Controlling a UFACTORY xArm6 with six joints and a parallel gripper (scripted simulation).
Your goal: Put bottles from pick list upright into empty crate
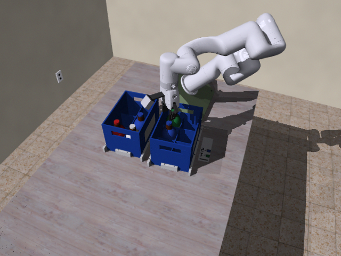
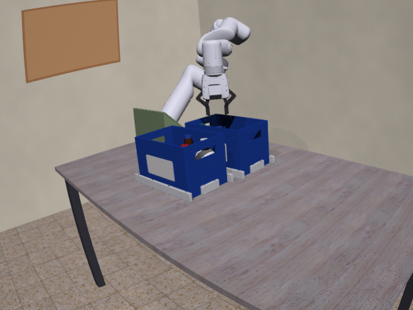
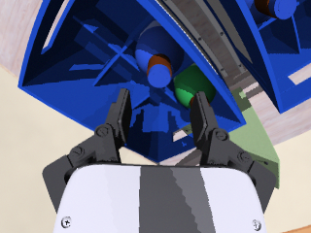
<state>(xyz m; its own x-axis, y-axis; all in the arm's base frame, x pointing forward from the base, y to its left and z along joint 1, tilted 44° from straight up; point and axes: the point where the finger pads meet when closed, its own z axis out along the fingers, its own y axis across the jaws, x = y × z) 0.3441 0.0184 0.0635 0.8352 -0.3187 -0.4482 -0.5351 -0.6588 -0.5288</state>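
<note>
My hand is 14 cm to the left of the blue-labelled bottle, 13 cm above it and 2 cm short of it. Round my hand: white-labelled bottle: 13 cm to the right, 13 cm below, 10 cm ahead; green-labelled bottle: 13 cm below, 9 cm behind, 2 cm to the right; red-label bottle: 21 cm to the right, 13 cm below, 12 cm ahead.
</note>
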